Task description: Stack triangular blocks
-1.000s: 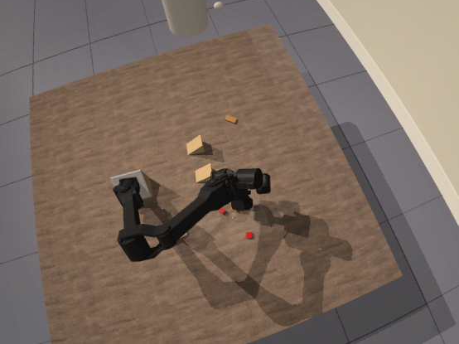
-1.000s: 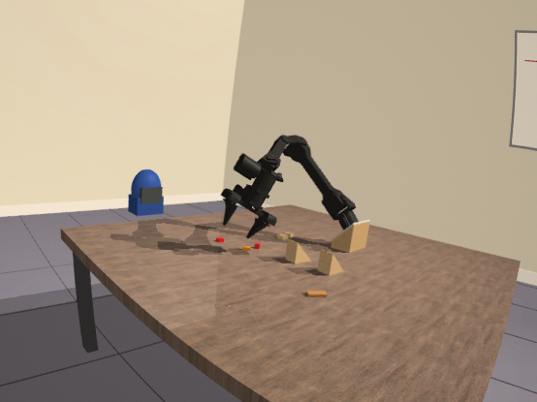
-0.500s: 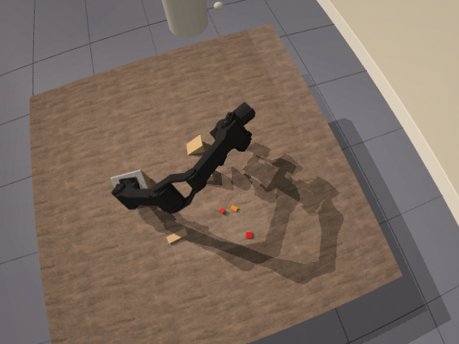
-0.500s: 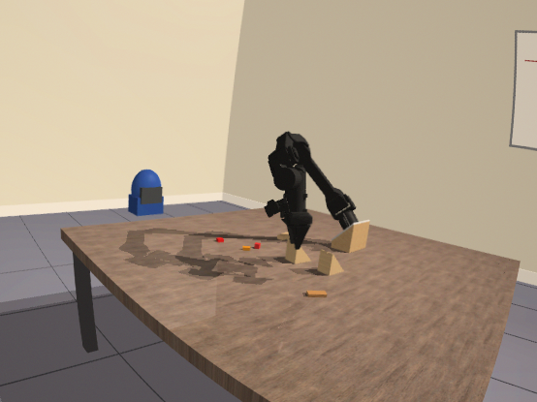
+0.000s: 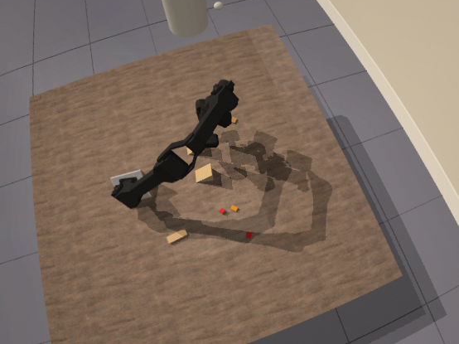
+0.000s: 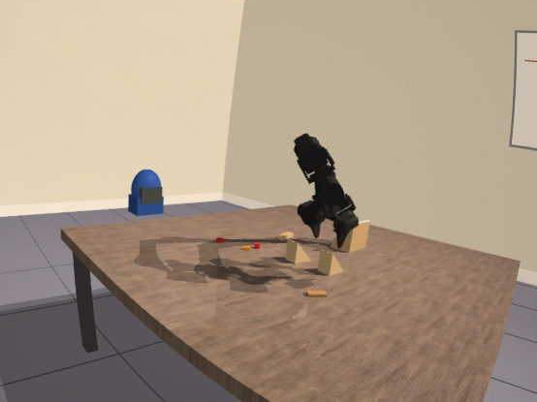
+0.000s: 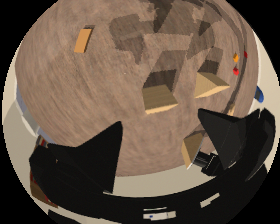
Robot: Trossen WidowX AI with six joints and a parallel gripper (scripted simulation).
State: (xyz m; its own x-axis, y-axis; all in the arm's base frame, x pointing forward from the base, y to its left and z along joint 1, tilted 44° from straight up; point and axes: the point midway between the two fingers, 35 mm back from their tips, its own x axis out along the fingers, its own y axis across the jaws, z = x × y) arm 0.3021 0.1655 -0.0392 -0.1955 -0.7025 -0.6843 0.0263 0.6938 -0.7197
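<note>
Now: gripper tip 3 cm past the triangular block, 1 cm to the left of it and 8 cm above it. Also, from my gripper tip: tan bar (16 cm behind, 35 cm to the right, 9 cm below); small orange cube (7 cm ahead, 28 cm to the right, 9 cm below).
</note>
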